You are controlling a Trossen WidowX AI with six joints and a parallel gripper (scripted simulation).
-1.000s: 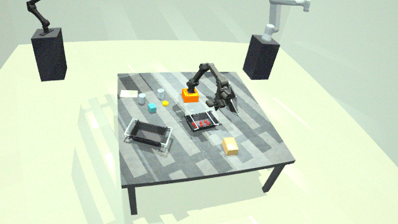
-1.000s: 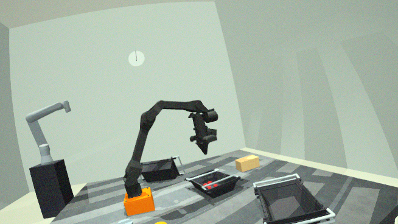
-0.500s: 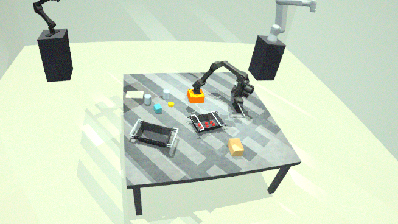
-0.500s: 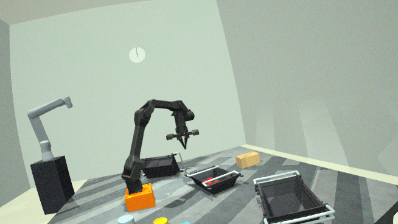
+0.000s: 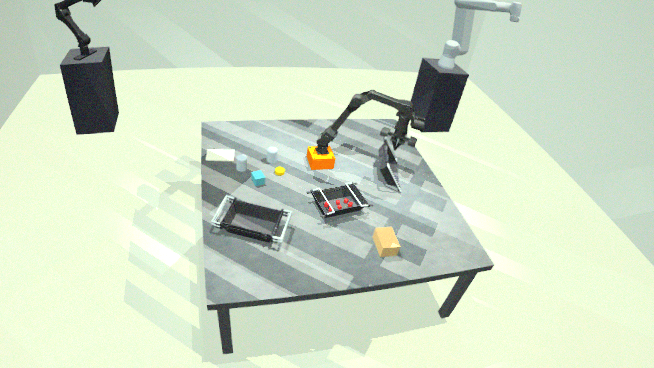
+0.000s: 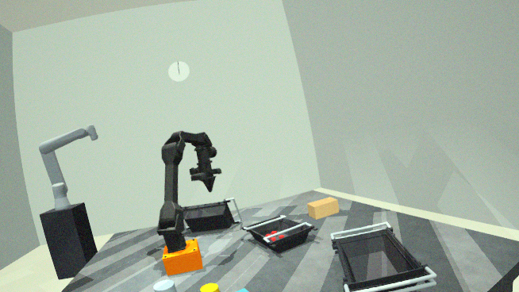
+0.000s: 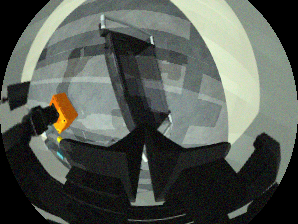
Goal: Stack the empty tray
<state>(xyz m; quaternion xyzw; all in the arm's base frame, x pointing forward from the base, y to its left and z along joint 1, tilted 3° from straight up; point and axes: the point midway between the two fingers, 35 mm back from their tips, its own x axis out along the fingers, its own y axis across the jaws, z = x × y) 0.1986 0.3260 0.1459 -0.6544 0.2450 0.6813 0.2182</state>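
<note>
Now: gripper tip 120 mm above the black tray, 40 mm past it and 30 mm to the right of it. Also, from my gripper tip: cyan cube 690 mm to the right, 170 mm below, 60 mm behind; tan box 460 mm ahead, 200 mm to the right, 160 mm below; yellow piece 570 mm to the right, 180 mm below, 110 mm behind.
</note>
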